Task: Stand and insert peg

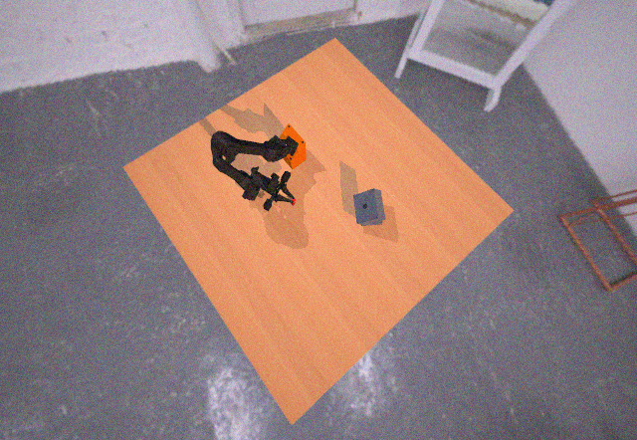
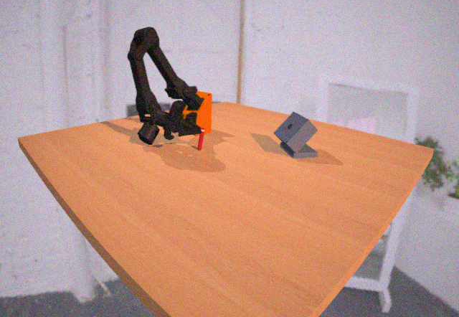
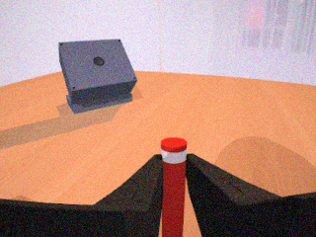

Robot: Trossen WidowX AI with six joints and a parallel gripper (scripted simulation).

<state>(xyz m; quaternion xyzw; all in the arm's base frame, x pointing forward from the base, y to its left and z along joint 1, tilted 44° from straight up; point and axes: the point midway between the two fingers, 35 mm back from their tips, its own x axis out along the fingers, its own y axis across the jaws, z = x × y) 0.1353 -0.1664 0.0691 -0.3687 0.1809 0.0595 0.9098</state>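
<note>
Right now the peg is 1 cm below my gripper tip. Also, from my gripper tip: sloped panel: 25 cm ahead, 20 cm to the left, 1 cm above; then grey foot: 27 cm ahead, 22 cm to the left, 6 cm below.
</note>
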